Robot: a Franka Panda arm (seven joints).
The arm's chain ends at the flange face. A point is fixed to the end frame.
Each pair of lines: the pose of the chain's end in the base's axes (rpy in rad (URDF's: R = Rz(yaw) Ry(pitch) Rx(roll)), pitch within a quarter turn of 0, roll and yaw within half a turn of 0; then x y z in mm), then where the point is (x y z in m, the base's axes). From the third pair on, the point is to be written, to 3 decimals.
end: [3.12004 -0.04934 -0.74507 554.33 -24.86 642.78]
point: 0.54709 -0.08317 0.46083
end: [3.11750 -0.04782 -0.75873 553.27 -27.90 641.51]
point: 0.54471 -0.08625 0.45963
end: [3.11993 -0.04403 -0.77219 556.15 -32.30 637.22]
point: 0.547 -0.090 0.455
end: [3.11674 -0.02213 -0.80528 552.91 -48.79 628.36]
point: 0.538 -0.103 0.446
